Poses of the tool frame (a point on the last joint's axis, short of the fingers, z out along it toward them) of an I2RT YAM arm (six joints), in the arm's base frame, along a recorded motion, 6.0 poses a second.
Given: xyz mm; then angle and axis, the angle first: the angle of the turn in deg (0 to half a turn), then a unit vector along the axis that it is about.
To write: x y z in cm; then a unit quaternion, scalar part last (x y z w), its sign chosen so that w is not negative. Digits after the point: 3 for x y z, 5 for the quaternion.
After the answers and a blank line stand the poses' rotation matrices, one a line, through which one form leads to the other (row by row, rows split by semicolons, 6 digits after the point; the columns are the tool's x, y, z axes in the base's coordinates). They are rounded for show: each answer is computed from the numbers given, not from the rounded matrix.
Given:
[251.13 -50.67 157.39 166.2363 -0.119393 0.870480 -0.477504]
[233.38 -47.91 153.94 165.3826 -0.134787 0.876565 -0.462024]
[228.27 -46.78 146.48 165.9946 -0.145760 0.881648 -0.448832]
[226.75 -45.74 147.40 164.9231 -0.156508 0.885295 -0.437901]
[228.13 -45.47 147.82 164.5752 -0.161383 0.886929 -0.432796]
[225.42 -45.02 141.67 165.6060 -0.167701 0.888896 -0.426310]
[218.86 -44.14 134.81 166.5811 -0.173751 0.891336 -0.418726]
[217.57 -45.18 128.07 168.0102 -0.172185 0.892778 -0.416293]
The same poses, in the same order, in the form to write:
[25.113 -5.067 15.739 -0.11853 0.86421 -0.47406 0.11982]
[23.338 -4.791 15.394 -0.13369 0.86944 -0.45827 0.12722]
[22.827 -4.678 14.648 -0.14467 0.87507 -0.44548 0.12192]
[22.675 -4.574 14.740 -0.15516 0.87764 -0.43412 0.13119]
[22.813 -4.547 14.782 -0.15992 0.87891 -0.42888 0.13420]
[22.542 -4.502 14.167 -0.16638 0.88189 -0.42295 0.12528]
[21.886 -4.414 13.481 -0.17256 0.88523 -0.41586 0.11683]
[21.757 -4.518 12.807 -0.17124 0.88790 -0.41402 0.10444]

-0.943185 -0.091267 0.319487; -0.318481 0.522427 -0.790974; -0.094719 -0.847785 -0.521812
-0.931886 -0.115877 0.343747; -0.349073 0.544230 -0.762864; -0.098679 -0.830895 -0.547610
-0.928413 -0.144575 0.342269; -0.361821 0.561228 -0.744385; -0.084472 -0.814937 -0.573361
-0.917431 -0.158438 0.364990; -0.386247 0.574940 -0.721289; -0.095568 -0.802709 -0.588663
-0.912830 -0.166003 0.373076; -0.396227 0.580971 -0.710969; -0.098724 -0.796816 -0.596103
-0.913245 -0.187482 0.361710; -0.399434 0.586860 -0.704307; -0.080228 -0.787684 -0.610834
-0.913145 -0.208340 0.350373; -0.402686 0.594569 -0.695939; -0.063329 -0.776583 -0.626823
-0.919536 -0.217613 0.327259; -0.390572 0.598532 -0.699437; -0.043668 -0.770976 -0.635366

